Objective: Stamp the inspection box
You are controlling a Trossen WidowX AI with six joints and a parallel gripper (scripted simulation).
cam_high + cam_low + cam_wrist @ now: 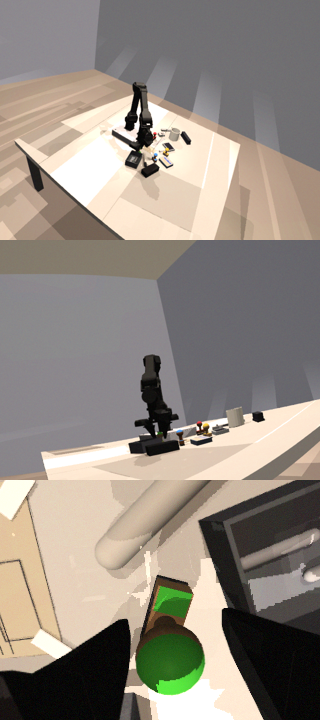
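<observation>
The green-knobbed PASS stamp is 1 cm to the left of my gripper tip and 1 cm below it. The rest, counted from my gripper tip: card (3 cm ahead, 10 cm to the left, 3 cm below); grey tray (1 cm ahead, 8 cm to the right, 2 cm below); blue-knobbed stamp (12 cm ahead, 1 cm to the left, 1 cm below).
</observation>
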